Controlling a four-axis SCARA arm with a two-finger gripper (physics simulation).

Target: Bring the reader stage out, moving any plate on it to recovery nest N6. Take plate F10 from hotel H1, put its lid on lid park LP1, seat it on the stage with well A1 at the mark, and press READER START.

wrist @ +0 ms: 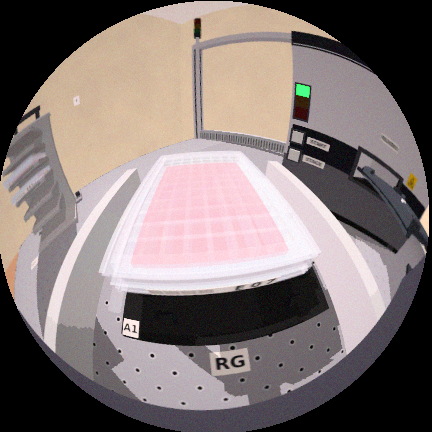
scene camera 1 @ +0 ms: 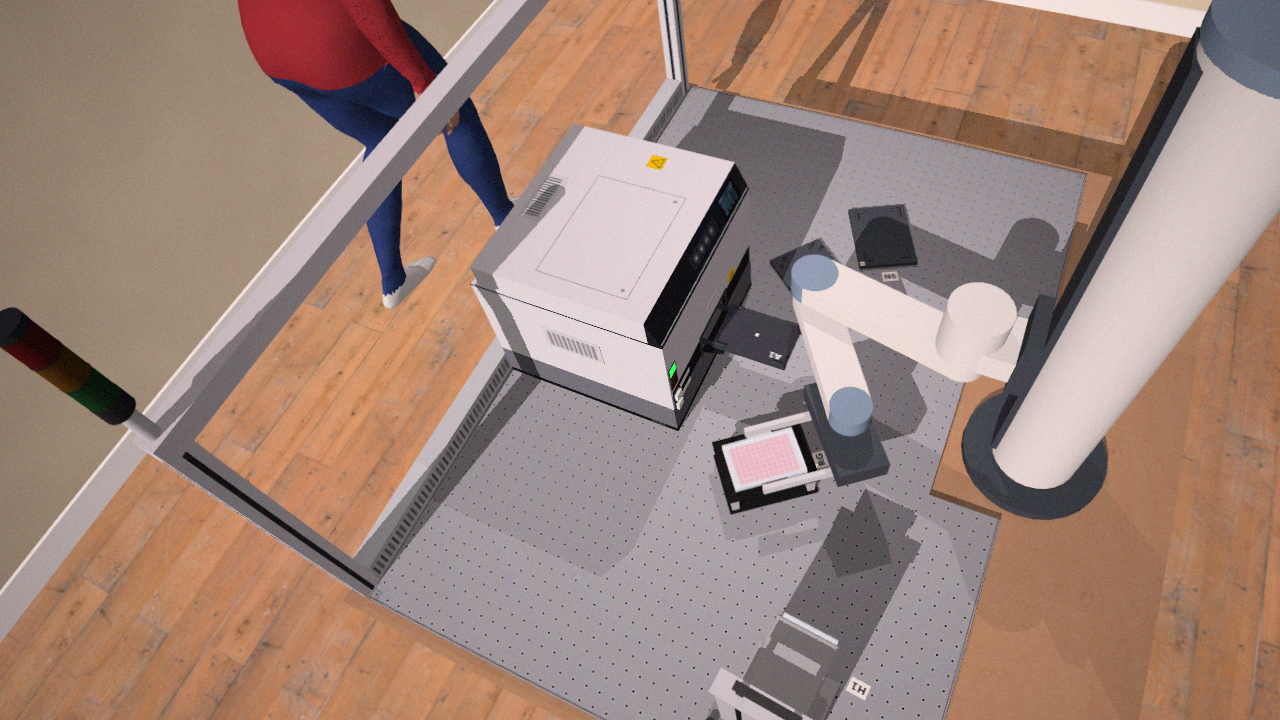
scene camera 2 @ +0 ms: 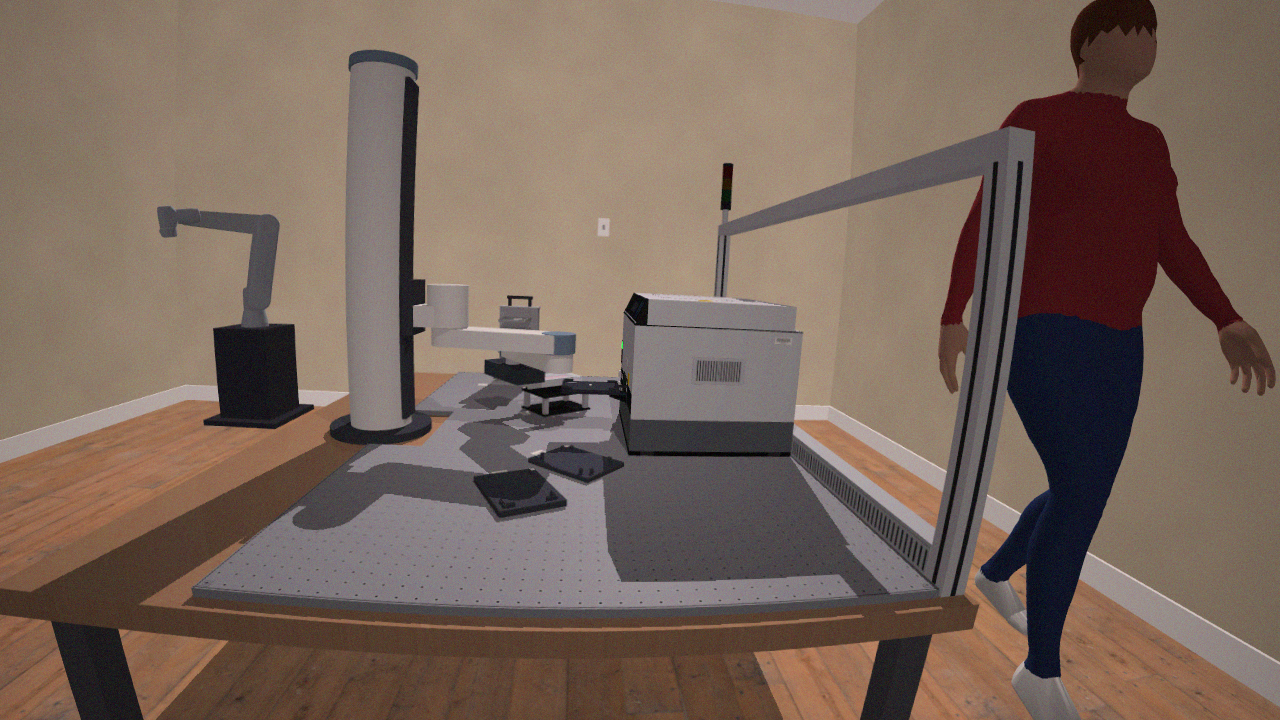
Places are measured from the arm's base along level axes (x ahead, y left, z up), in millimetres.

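Pixels of known places: gripper, fingertip midpoint: (wrist: 202, 172) (scene camera 1: 753, 460) (scene camera 2: 561, 376); arm's base, origin of the base link: (scene camera 1: 1031, 454) (scene camera 2: 382, 429).
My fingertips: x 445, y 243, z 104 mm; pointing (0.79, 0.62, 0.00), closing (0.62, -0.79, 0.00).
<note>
For each thing: its top centre in the pictures, then the offset to it from my fingertips. "pt": a spot on its surface instead.
- pink-welled plate, middle of its top: (wrist: 202, 176) (scene camera 1: 763, 457) (scene camera 2: 556, 375) 14 mm back, 11 mm right, 4 mm up
- black regrip nest RG, middle of its top: (wrist: 218, 212) (scene camera 1: 765, 457) (scene camera 2: 556, 385) 12 mm back, 22 mm right, 22 mm down
- dark reader stage, surface spot: (wrist: 395, 200) pt 47 mm ahead, 180 mm right, 25 mm up
- START button, middle of its top: (wrist: 297, 131) 171 mm ahead, 60 mm right, 34 mm up
- STAGE button, middle of its top: (wrist: 294, 149) 171 mm ahead, 60 mm right, 2 mm up
My gripper (scene camera 1: 757, 459) (wrist: 202, 172) is shut on a pink-welled plate (scene camera 1: 765, 459) (wrist: 205, 215), which looks lidded and has a label seeming to read E07. The plate is level over the black regrip nest RG (scene camera 1: 741, 503) (wrist: 225, 317) (scene camera 2: 556, 408); whether it touches is unclear. The dark reader stage (scene camera 1: 747, 338) (wrist: 395, 200) (scene camera 2: 590, 385) is out with no plate on it. Hotel H1 (wrist: 60, 187) (scene camera 2: 532, 315) holds plates in the wrist view; plate F10 cannot be told apart. The START button (wrist: 297, 137) is above the STAGE button (wrist: 294, 154). A dark nest (scene camera 1: 881, 237) (scene camera 2: 519, 492), apparently N6, is empty.
The white reader (scene camera 1: 608, 228) (scene camera 2: 716, 358) (wrist: 345, 80) shows a green light. Another dark nest (scene camera 1: 787, 259) (scene camera 2: 577, 462) lies partly under the arm's elbow. The arm column (scene camera 1: 1136, 259) (scene camera 2: 375, 241) stands at the table side. A person (scene camera 1: 402, 116) (scene camera 2: 1083, 232) is beyond the rail (scene camera 2: 877, 174).
</note>
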